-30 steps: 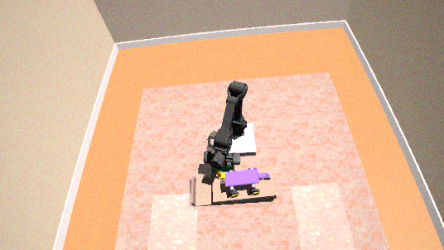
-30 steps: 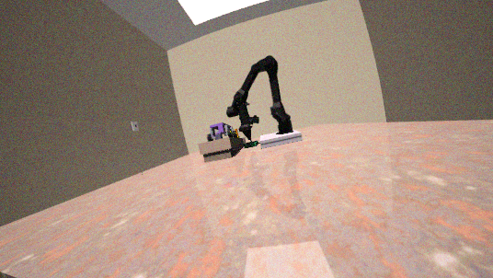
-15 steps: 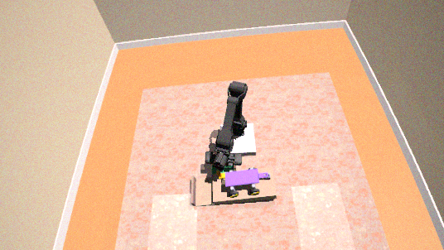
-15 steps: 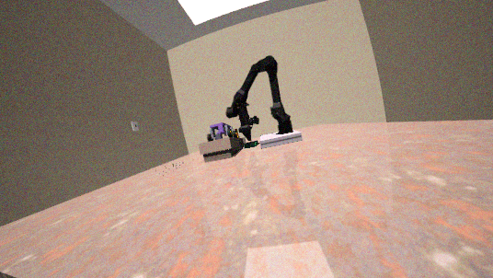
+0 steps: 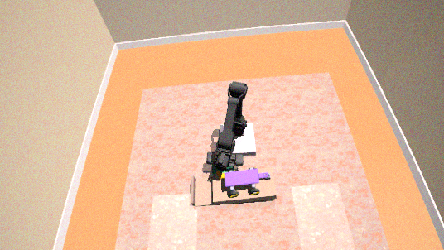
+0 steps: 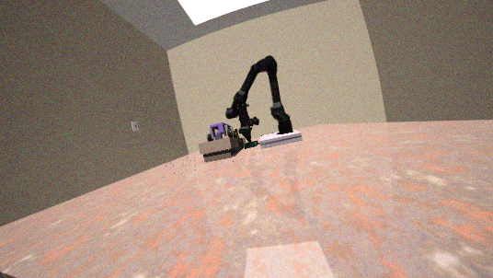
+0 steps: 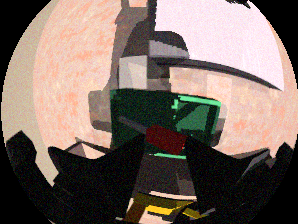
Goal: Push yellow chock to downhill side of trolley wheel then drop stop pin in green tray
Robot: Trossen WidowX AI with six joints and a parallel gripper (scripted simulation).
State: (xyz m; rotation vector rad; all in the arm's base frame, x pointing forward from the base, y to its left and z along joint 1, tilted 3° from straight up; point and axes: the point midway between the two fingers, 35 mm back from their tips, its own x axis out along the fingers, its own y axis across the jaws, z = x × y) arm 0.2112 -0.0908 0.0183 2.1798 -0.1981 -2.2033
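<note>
Right now my gripper tip is 2 cm to the left of the red-headed stop pin and 1 cm above it. Also, from my gripper tip: green tray: 1 cm to the right, 4 cm below; ramp: 13 cm ahead, 10 cm to the left, 1 cm above; yellow chock: 7 cm ahead, 5 cm above.
</note>
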